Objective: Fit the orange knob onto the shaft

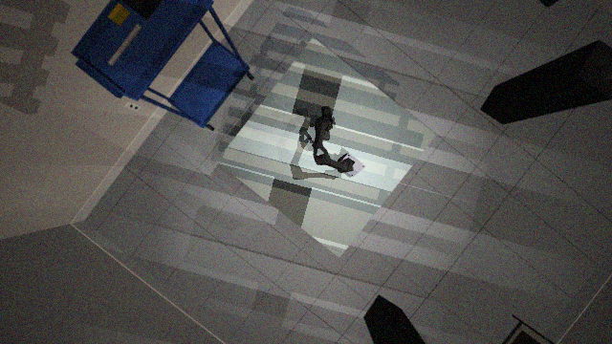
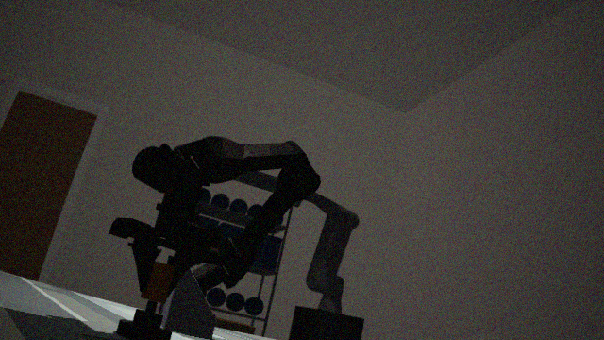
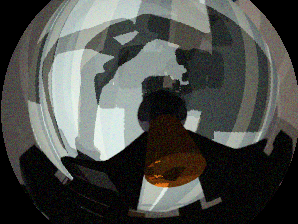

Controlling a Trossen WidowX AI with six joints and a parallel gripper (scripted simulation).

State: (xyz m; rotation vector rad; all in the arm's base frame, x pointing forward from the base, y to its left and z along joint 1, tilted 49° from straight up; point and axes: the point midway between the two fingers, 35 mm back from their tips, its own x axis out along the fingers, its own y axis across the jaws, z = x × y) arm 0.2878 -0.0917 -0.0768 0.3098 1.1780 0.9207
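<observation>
My gripper tip is now 20 mm below the orange knob. Also, from my gripper tip: dark round pedestal 40 mm below.
</observation>
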